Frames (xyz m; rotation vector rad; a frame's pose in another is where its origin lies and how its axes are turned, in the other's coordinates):
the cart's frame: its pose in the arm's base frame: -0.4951 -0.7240 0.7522 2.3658 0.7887 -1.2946
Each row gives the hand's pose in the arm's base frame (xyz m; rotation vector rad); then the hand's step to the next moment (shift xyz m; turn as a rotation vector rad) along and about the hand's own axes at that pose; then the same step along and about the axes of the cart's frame.
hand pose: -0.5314 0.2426 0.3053 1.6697 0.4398 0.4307
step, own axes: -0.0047 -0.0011 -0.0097 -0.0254 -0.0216 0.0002
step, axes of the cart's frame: -0.0022 -0.0102 0.0029 0.0058 -0.0060 0.0323
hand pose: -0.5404 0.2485 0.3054 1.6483 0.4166 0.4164
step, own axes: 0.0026 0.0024 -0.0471 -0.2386 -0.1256 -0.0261
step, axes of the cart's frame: -0.0029 -0.0456 -0.0119 -0.0134 -0.0740 0.2603
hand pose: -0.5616 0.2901 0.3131 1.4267 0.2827 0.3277
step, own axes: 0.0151 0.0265 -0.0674 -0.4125 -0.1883 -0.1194
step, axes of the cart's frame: 0.0009 -0.0635 -0.0379 -0.0304 -0.2021 0.4220
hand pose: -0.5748 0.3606 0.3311 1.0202 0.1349 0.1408
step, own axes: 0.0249 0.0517 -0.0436 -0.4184 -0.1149 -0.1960
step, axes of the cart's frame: 0.0096 -0.0446 -0.0558 -0.0291 -0.2958 0.3719
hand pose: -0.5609 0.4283 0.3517 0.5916 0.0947 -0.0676
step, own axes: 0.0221 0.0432 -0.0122 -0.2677 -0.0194 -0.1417
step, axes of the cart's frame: 0.0141 -0.0176 -0.0447 -0.0143 -0.2293 0.1983
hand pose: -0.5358 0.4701 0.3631 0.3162 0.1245 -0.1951
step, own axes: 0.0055 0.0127 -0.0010 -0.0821 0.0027 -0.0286
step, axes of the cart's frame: 0.0052 -0.0040 -0.0122 -0.0160 -0.0706 0.0482
